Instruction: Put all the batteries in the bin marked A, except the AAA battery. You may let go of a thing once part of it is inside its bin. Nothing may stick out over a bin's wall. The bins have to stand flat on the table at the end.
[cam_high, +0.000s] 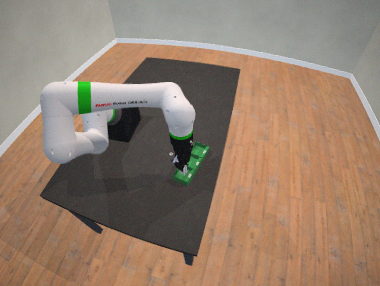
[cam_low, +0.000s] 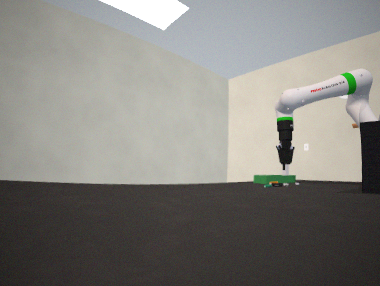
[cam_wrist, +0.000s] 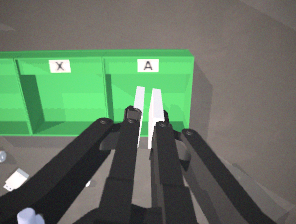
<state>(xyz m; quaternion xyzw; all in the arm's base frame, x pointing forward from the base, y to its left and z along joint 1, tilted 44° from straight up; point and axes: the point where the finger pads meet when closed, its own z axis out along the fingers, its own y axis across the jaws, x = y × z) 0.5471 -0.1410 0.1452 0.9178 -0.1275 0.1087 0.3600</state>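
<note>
The green bin lies 8 cm to the left of my hand, 5 cm below it and 2 cm ahead of it. From my hand the other things lie so: white battery: 21 cm to the left, 10 cm behind, 6 cm below; orange battery: 23 cm to the left, 6 cm below, 5 cm behind; white nut: 11 cm to the left, 11 cm behind, 6 cm below.
</note>
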